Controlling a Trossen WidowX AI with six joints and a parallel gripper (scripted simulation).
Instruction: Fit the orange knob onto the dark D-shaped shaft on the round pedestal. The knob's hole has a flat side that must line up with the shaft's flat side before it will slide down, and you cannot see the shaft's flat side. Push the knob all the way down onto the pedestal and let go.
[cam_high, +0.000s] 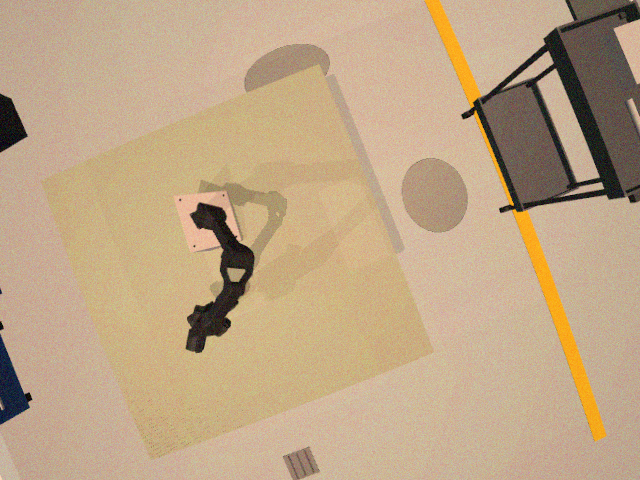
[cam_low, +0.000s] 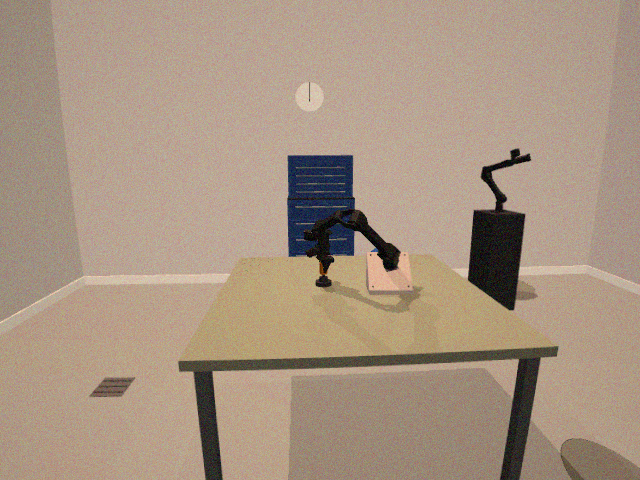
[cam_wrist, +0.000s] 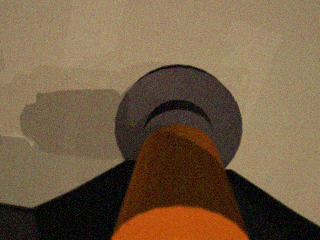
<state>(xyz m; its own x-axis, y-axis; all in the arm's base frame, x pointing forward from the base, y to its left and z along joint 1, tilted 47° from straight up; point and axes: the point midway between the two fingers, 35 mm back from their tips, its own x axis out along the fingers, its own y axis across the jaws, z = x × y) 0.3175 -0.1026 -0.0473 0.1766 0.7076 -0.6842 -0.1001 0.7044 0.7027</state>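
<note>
Now: gripper tip 2 cm below the orange knob. Also, from my gripper tip: round dark pedestal: 4 cm below.
</note>
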